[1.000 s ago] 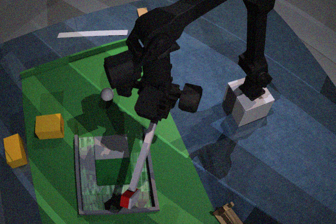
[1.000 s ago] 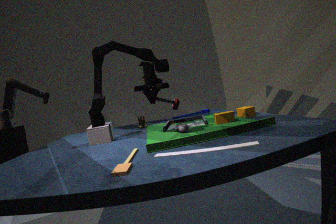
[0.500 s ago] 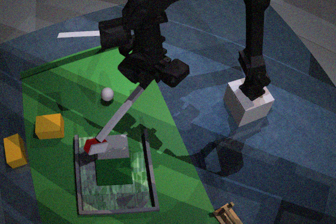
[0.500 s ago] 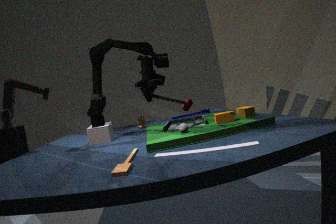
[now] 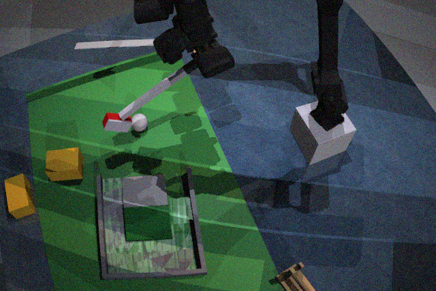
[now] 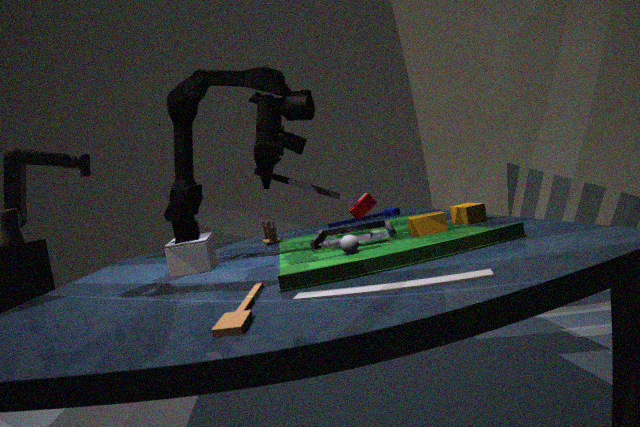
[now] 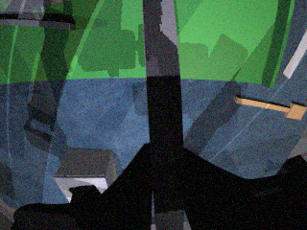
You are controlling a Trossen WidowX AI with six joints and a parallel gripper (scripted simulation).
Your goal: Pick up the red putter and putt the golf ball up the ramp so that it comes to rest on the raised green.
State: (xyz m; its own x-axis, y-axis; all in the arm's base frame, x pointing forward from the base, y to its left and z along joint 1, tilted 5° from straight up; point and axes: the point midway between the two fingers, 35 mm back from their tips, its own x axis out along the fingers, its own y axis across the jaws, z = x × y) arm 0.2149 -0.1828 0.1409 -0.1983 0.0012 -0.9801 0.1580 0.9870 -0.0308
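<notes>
Right now my gripper tip is 12 cm short of the putter, 1 cm to the left of it and 3 cm above it. Round my gripper tip: tan wooden paddle (13 cm behind, 31 cm to the right, 18 cm below); then white golf ball (15 cm ahead, 6 cm to the right, 16 cm below); then green course (26 cm ahead, 7 cm to the left, 18 cm below).
</notes>
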